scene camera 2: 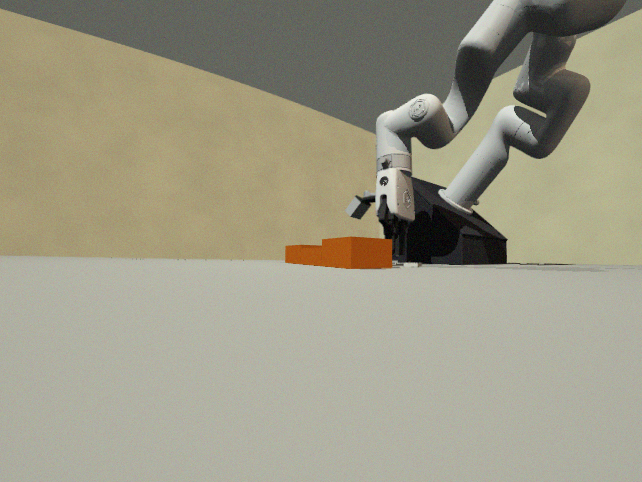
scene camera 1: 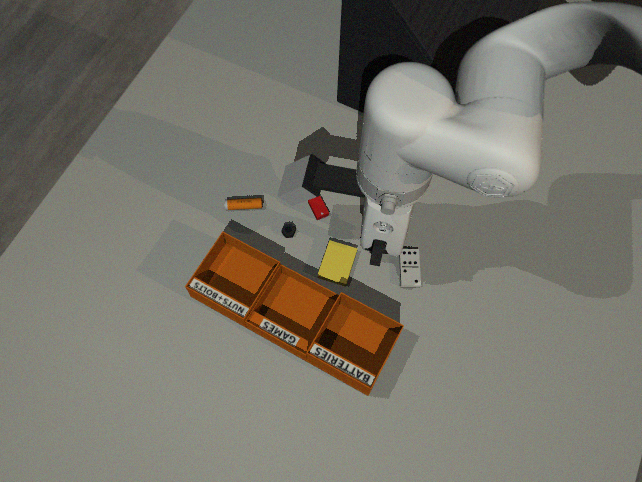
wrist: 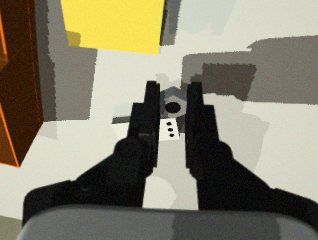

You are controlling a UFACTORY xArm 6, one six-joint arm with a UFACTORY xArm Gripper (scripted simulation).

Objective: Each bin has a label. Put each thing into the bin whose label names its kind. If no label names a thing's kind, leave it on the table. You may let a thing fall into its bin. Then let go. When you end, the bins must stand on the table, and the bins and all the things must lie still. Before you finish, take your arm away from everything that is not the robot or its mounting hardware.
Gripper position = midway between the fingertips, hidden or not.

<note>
In view: my gripper (scene camera 1: 377,241), a white domino (scene camera 1: 409,259) and a yellow block (scene camera 1: 337,262).
My gripper shows as well in the wrist view (wrist: 173,100).
</note>
